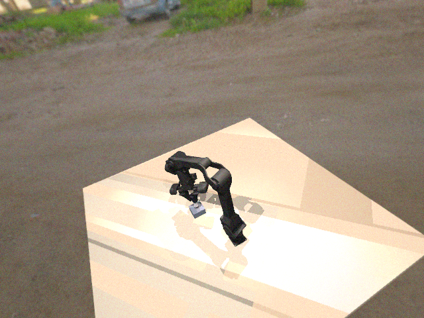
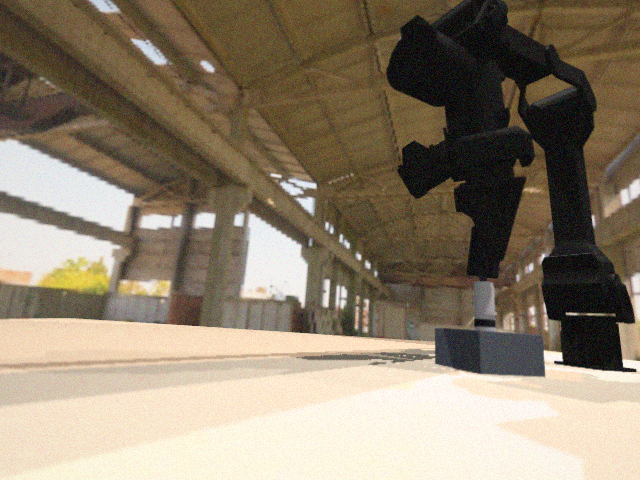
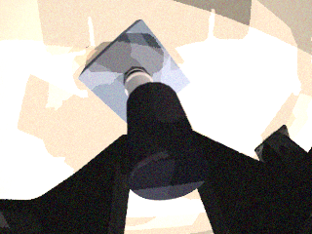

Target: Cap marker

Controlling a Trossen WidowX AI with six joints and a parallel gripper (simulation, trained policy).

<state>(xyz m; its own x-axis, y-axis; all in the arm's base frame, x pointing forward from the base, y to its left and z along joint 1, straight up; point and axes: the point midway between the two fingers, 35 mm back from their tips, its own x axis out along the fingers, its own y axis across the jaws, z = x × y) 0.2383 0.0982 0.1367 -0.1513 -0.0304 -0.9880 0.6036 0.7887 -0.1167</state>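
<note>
My gripper tip is 90 mm above the grey holder block, 10 mm to the left of it and 10 mm short of it. Round my gripper tip: dark cap (10 mm to the right, 10 mm ahead, 10 mm above).
</note>
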